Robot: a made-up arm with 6 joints.
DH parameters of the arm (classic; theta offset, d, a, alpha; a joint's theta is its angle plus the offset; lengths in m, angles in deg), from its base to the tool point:
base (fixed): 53.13 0 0.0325 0
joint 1: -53.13 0.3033 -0.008 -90
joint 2: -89.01 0 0.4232 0
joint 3: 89.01 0.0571 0.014 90
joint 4: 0 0.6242 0.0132 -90
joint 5: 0 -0.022 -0.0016 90
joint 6: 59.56 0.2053 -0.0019 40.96
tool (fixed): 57.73 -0.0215 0 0
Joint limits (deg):
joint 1: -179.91..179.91
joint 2: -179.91..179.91
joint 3: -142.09..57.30
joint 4: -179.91..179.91
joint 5: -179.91..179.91
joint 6: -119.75..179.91
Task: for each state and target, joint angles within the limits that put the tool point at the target. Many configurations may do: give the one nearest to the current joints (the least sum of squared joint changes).
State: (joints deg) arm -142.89 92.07 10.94 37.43 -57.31 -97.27
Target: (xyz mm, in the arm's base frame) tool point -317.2 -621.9 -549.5
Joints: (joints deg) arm -114.57 120.62 36.06 36.62 -58.15 -97.12
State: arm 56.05 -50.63 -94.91 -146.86 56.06 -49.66
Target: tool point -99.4 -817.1 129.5
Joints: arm 79.44 -42.02 -80.02 -141.44 53.91 -49.64
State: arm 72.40 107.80 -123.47 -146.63 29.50 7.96
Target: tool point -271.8 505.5 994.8
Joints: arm 115.88 103.47 -90.15 -150.21 13.14 9.01
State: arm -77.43 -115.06 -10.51 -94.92 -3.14 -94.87
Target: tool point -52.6 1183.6 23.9
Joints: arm -84.04 -81.26 -34.56 -95.13 -2.64 -95.01
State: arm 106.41 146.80 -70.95 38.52 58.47 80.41
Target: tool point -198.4 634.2 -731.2
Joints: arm 102.02 155.00 -18.89 38.10 27.03 78.52
